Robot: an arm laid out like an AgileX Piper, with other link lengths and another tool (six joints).
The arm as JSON. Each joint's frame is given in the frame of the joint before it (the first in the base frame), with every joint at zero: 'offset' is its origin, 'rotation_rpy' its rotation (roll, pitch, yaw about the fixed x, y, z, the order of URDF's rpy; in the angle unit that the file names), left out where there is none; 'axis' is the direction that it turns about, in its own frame. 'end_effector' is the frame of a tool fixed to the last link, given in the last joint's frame.
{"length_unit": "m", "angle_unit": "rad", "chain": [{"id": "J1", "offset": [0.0, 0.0, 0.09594], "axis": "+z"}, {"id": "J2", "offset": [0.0, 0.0, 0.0], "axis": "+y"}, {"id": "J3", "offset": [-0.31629, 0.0, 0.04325], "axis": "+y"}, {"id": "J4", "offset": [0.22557, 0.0, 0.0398], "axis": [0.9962, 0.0, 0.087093]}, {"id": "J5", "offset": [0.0, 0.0, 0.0], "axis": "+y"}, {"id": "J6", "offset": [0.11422, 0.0, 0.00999], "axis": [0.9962, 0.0, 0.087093]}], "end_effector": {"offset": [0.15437, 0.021, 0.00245], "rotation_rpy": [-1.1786, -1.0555, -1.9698]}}
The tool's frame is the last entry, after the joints.
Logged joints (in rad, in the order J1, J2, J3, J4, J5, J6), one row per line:
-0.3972 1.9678 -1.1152 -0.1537 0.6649 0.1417
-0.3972 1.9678 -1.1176 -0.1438 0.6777 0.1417
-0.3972 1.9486 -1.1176 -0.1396 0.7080 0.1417
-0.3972 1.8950 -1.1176 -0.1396 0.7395 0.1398
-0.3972 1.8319 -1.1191 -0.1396 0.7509 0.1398
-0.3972 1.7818 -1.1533 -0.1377 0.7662 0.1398
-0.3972 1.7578 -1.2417 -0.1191 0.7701 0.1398
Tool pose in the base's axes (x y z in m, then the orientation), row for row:
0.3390 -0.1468 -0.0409 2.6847 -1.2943 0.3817
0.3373 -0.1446 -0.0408 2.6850 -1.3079 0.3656
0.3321 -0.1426 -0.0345 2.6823 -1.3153 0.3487
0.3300 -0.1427 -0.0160 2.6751 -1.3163 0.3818
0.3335 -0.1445 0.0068 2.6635 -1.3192 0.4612
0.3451 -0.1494 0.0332 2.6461 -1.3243 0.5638
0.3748 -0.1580 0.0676 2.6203 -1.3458 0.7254
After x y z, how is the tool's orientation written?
As a rotation vector, in radians.
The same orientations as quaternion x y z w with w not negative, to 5 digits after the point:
0.89139 -0.42974 0.12673 0.06837
0.89039 -0.43372 0.12124 0.06630
0.88981 -0.43633 0.11568 0.06689
0.88794 -0.43692 0.12673 0.06787
0.88353 -0.43760 0.15299 0.06682
0.87662 -0.43872 0.18678 0.06464
0.86247 -0.44297 0.23877 0.05392

